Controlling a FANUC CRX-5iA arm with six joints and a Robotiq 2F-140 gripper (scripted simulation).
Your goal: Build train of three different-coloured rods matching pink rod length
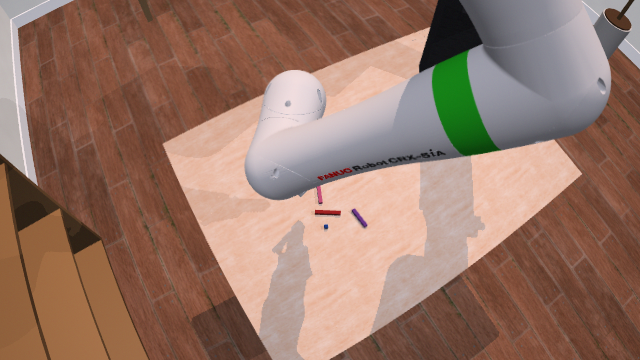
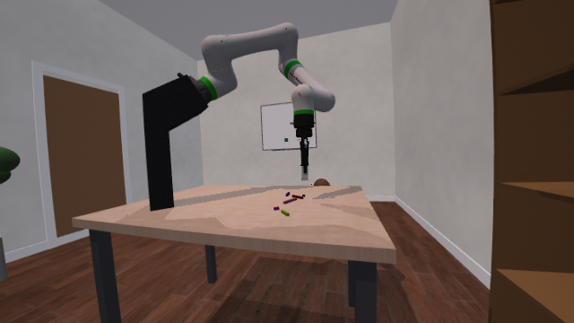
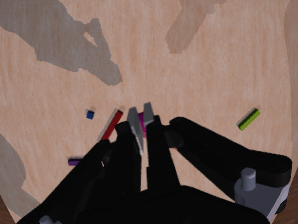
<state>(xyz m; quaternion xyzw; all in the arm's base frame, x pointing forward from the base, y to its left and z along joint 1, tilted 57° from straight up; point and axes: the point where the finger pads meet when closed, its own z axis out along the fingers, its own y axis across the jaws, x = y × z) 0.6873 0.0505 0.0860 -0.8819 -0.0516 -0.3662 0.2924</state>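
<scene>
Now: the blue rod 40 mm behind my hand, 80 mm to the left of it and 120 mm below it. The rest, counted from my hand: red rod (60 mm behind, 50 mm to the left, 120 mm below); purple rod (130 mm behind, 100 mm to the left, 120 mm below); pink rod (70 mm behind, 30 mm to the right, 120 mm below).
</scene>
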